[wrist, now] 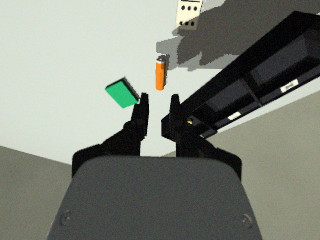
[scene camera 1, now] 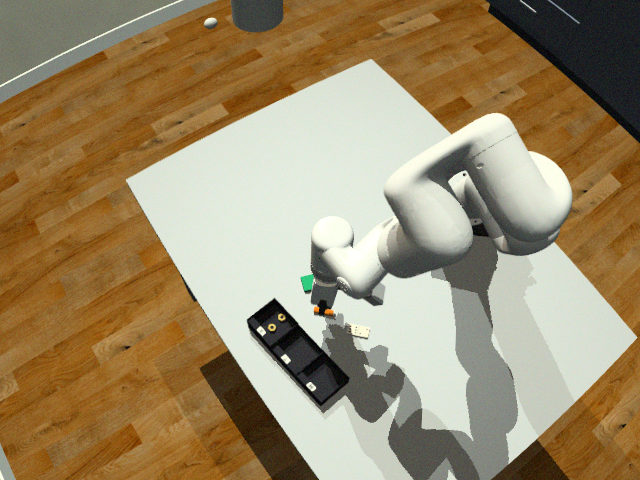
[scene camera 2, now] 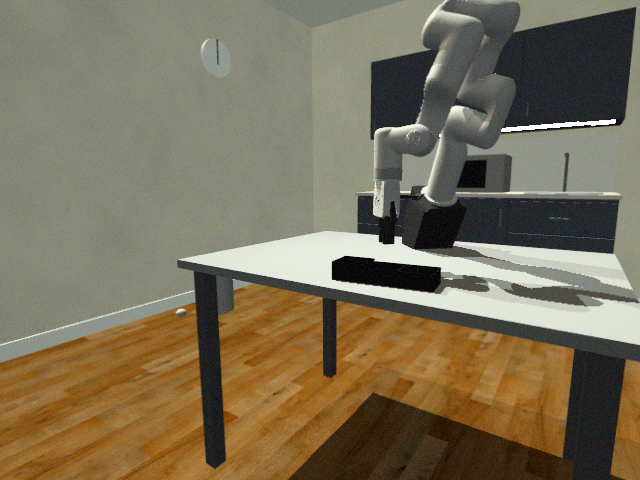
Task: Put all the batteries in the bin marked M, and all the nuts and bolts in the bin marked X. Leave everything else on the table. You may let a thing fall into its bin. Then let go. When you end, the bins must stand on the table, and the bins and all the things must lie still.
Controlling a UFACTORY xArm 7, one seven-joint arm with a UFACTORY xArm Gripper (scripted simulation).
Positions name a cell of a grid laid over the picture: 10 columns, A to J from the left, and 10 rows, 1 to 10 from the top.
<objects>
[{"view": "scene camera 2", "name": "my gripper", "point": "G6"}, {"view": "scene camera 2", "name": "black three-compartment bin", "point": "F6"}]
</objects>
